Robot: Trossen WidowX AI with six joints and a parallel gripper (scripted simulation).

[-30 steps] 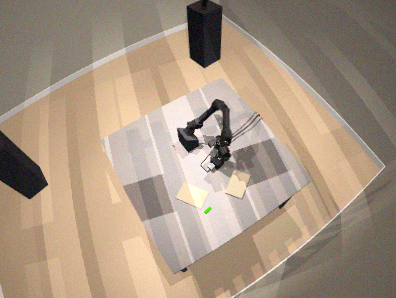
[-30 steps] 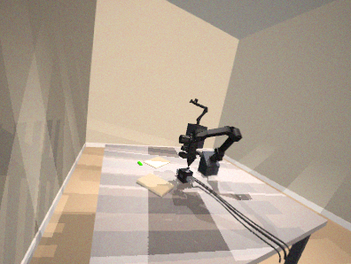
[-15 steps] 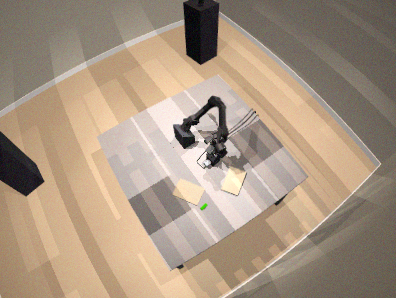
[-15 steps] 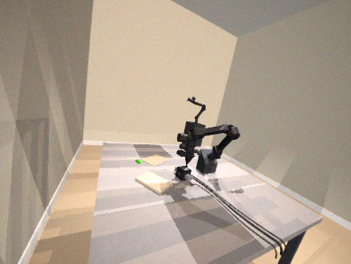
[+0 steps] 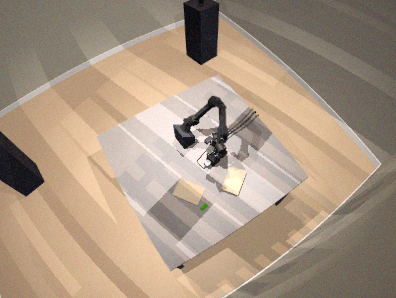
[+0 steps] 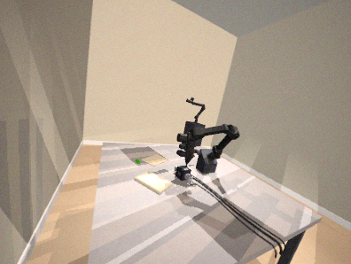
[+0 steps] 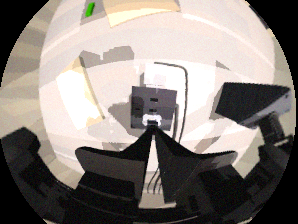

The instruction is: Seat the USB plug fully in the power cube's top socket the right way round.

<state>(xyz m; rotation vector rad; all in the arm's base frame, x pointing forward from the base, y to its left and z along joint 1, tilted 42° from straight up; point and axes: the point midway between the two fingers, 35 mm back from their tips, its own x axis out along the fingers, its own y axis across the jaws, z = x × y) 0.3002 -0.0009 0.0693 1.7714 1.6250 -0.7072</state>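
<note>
The USB plug is 2 cm below my gripper tip. Also, from my gripper tip: green block: 32 cm to the right, 23 cm ahead, 11 cm below; pale socket: 5 cm below.
</note>
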